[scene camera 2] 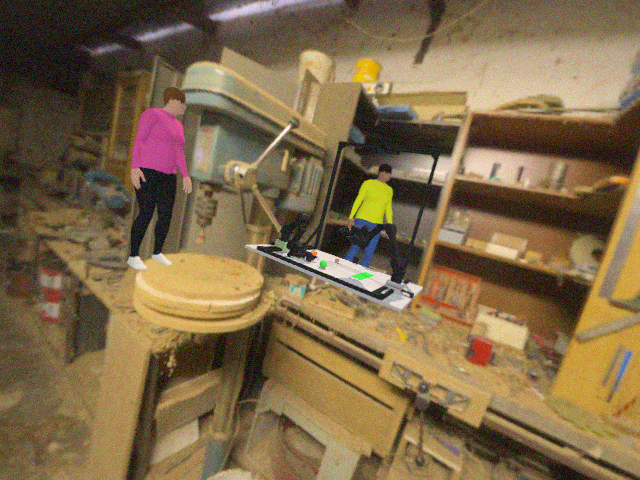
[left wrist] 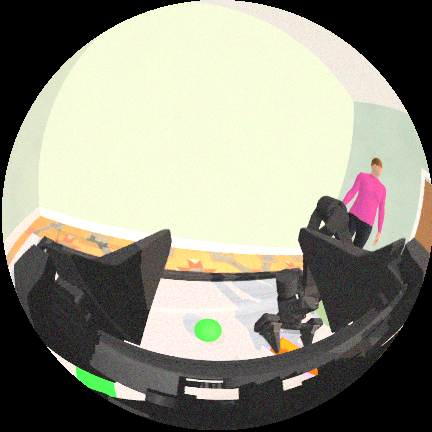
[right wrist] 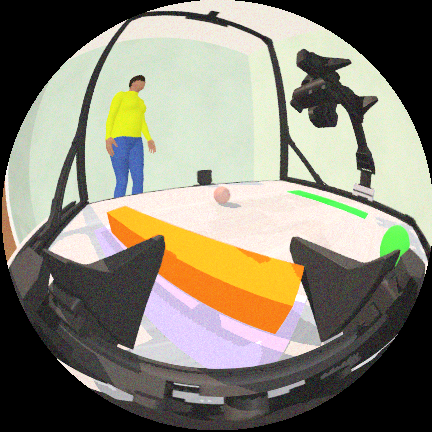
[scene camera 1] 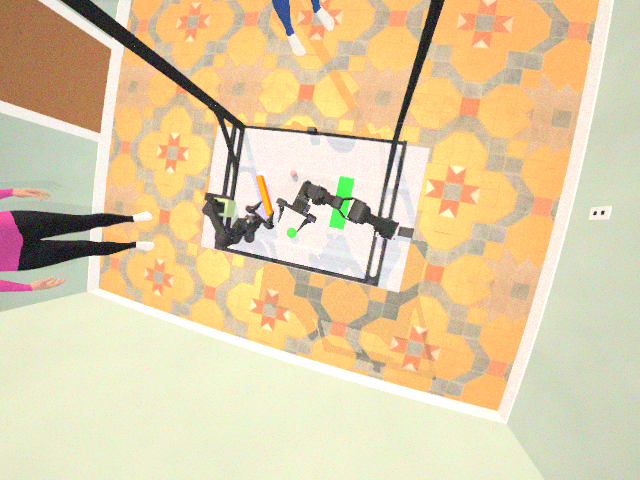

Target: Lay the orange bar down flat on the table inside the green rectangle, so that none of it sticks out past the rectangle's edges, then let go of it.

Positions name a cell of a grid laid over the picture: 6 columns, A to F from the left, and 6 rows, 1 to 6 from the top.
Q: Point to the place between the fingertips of the right gripper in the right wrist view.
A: D4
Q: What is the right gripper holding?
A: An orange bar.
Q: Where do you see an orange bar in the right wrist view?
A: At D5
